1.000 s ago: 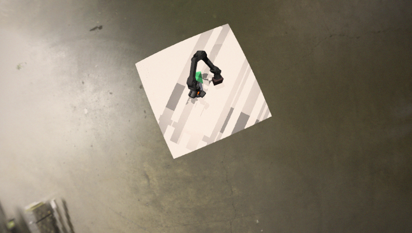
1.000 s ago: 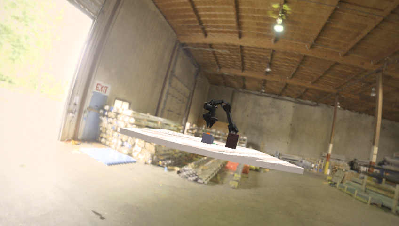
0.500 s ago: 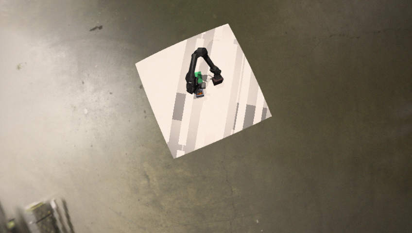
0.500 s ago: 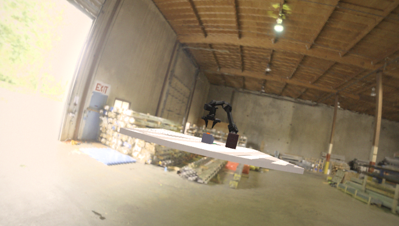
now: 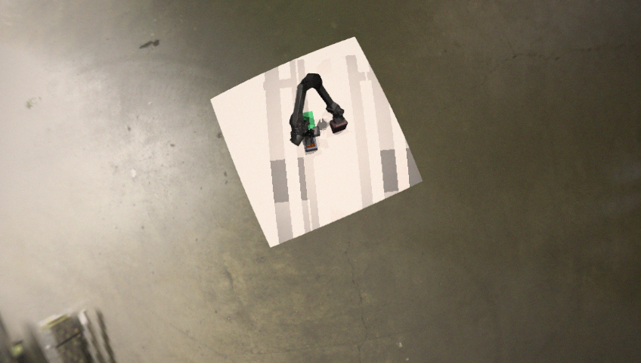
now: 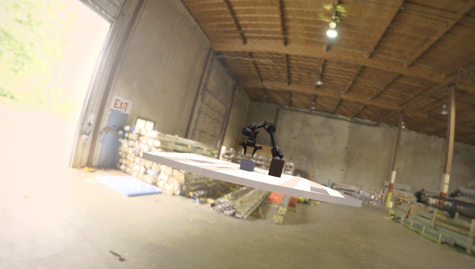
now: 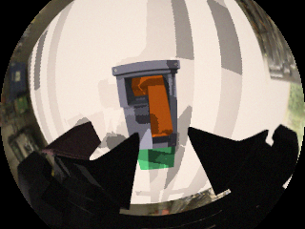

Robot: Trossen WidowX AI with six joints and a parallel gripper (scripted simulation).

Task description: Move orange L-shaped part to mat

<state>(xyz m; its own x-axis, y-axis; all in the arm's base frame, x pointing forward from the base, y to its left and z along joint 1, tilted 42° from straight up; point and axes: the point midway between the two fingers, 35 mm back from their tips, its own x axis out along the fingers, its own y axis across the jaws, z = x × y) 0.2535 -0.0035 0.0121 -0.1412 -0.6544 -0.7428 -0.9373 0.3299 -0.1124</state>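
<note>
The orange L-shaped part is 40 mm to the left of my gripper tip and 80 mm below it. Round my gripper tip: green mat: 60 mm behind, 130 mm to the right, 130 mm below.
</note>
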